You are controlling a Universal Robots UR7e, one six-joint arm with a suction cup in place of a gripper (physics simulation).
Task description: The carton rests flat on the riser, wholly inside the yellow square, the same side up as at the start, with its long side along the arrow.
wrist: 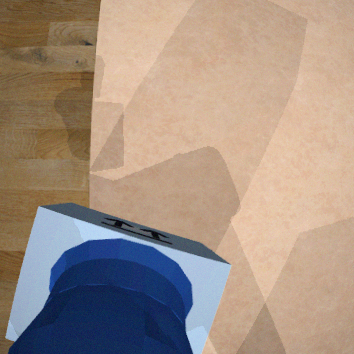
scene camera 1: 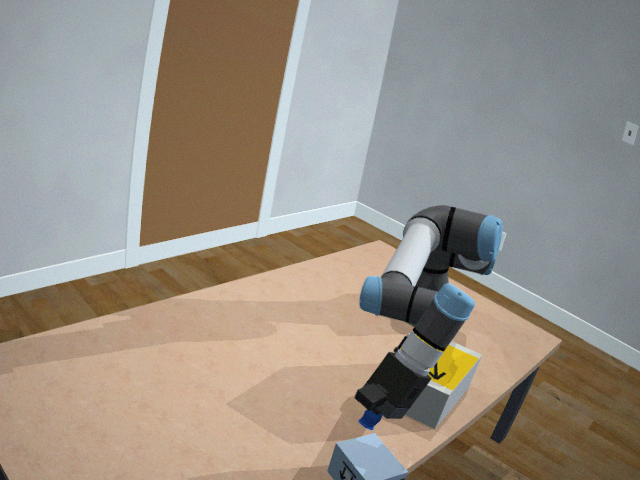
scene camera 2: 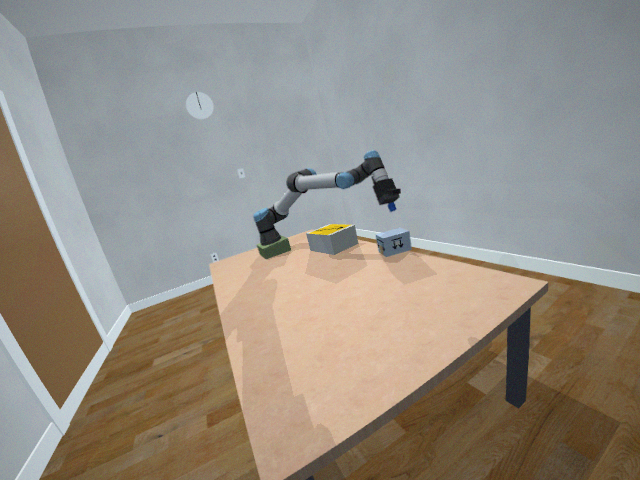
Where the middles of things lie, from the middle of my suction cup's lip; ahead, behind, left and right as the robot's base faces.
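Counting from my suction cup, I find the carton [scene camera 1: 367, 450] 5 cm behind and 1 cm to the left, and it sits 18 cm below. The riser [scene camera 1: 451, 376] is 46 cm behind my suction cup and 14 cm to the right of it, at 17 cm below it.
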